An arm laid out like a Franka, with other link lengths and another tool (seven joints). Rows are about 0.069 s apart.
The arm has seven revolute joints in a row. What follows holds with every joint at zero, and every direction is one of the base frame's. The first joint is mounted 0.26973 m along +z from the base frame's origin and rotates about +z. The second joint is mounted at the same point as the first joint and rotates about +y. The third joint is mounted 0.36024 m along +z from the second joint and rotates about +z. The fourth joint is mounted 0.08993 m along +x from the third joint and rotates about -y. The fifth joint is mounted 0.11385 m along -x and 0.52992 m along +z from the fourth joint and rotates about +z. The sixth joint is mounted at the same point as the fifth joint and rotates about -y. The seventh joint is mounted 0.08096 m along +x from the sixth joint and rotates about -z. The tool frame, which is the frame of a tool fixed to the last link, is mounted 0.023 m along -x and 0.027 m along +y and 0.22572 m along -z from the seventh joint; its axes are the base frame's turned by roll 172.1, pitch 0 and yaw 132.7 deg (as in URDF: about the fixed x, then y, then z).
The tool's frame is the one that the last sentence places.
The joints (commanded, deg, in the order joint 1, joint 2, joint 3, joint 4, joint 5, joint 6, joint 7), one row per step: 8.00, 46.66, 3.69, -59.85, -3.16, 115.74, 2.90; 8.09, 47.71, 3.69, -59.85, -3.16, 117.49, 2.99; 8.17, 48.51, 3.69, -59.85, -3.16, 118.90, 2.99; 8.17, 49.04, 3.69, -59.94, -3.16, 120.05, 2.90; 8.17, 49.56, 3.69, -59.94, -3.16, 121.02, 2.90; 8.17, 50.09, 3.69, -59.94, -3.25, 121.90, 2.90; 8.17, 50.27, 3.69, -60.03, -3.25, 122.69, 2.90; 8.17, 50.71, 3.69, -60.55, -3.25, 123.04, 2.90; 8.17, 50.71, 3.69, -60.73, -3.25, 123.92, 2.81; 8.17, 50.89, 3.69, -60.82, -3.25, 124.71, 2.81
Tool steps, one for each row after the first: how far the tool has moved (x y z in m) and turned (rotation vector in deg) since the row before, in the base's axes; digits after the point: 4 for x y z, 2 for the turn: 0.0046, 0.0026, -0.0146, 0.22, -0.67, 0.01; 0.0035, 0.0022, -0.0110, 0.17, -0.59, 0.09; 0.0027, 0.0007, -0.0079, 0.12, -0.52, 0.10; 0.0025, 0.0006, -0.0071, 0.12, -0.44, 0.00; 0.0021, 0.0002, -0.0074, 0.02, -0.35, 0.03; 0.0020, 0.0005, -0.0026, 0.12, -0.51, 0.01; -0.0024, -0.0001, -0.0126, -0.09, 0.60, 0.03; 0.0022, 0.0005, -0.0004, 0.13, -0.69, 0.10; 0.0019, 0.0005, -0.0026, 0.12, -0.51, 0.01
